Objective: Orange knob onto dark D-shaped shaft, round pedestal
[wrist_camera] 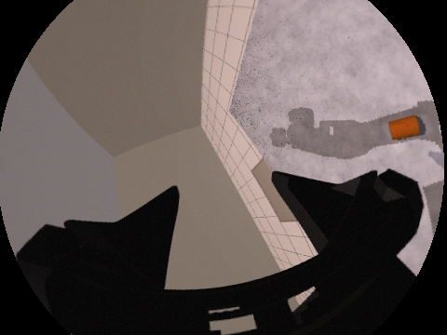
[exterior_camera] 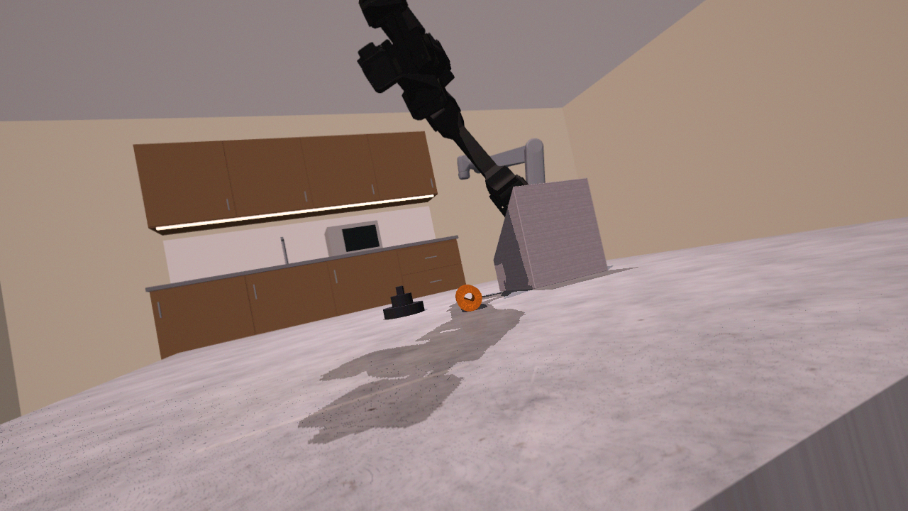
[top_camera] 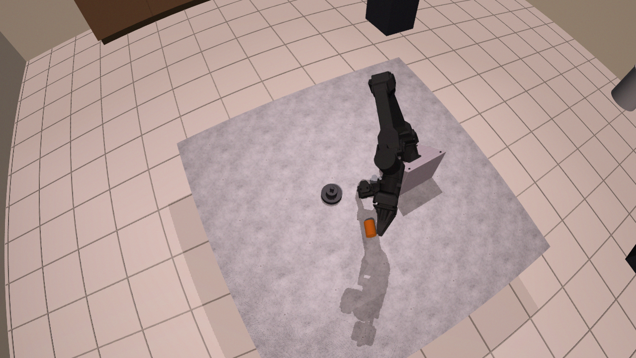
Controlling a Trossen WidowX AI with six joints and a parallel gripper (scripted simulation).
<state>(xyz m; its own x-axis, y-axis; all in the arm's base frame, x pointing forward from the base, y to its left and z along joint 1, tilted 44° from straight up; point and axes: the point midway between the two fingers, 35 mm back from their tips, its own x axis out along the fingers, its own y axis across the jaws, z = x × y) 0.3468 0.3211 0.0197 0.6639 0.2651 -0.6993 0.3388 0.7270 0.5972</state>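
Right now my gripper tip is 36 cm above the orange knob, 11 cm to the left of it and 10 cm past it. The rest, counted from my gripper tip: dark round pedestal 35 cm below, 32 cm to the right, 5 cm behind.
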